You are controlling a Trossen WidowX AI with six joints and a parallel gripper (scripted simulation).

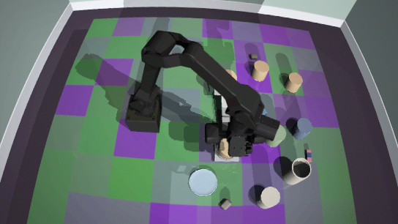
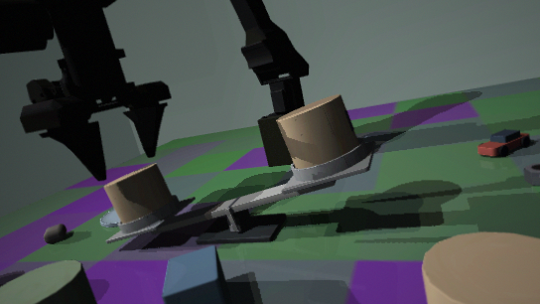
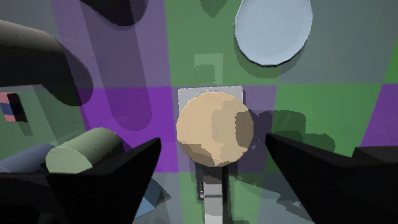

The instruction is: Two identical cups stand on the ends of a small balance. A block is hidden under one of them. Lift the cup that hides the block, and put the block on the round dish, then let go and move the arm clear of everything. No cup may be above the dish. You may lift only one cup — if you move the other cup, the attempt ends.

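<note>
Right now my gripper tip is 60 mm above the grey-green block. The rest, counted from my gripper tip: green cylinder (180 mm ahead, 90 mm to the left, 60 mm below); balance (30 mm behind, 130 mm to the left, 60 mm below); pale blue round dish (60 mm behind, 130 mm to the right, 100 mm below).
</note>
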